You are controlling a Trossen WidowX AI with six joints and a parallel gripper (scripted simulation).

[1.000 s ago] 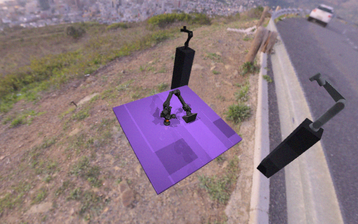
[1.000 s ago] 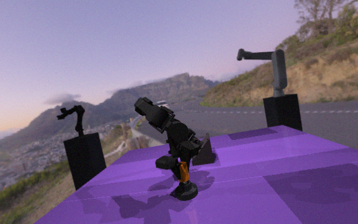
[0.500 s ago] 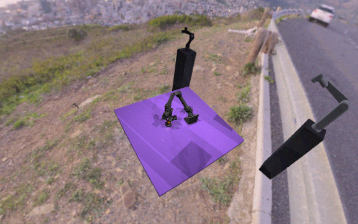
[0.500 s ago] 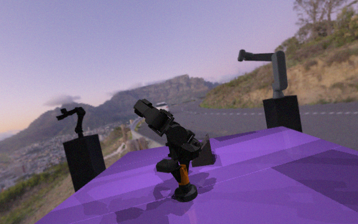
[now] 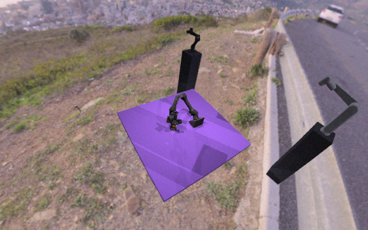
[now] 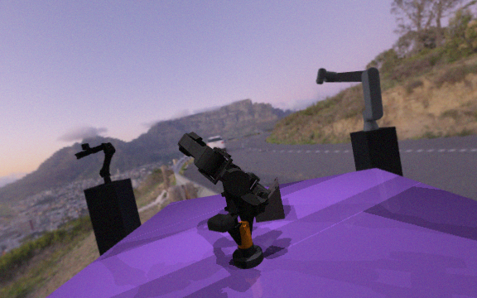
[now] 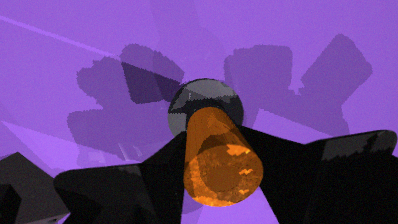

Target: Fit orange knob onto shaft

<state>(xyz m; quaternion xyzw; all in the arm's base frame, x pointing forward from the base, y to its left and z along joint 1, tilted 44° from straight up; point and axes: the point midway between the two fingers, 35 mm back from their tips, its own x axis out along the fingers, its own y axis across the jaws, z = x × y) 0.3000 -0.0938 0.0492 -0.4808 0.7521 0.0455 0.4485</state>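
The orange knob lies 30 mm above my gripper tip. From my gripper tip the other things lie so: round pedestal (20 mm below).
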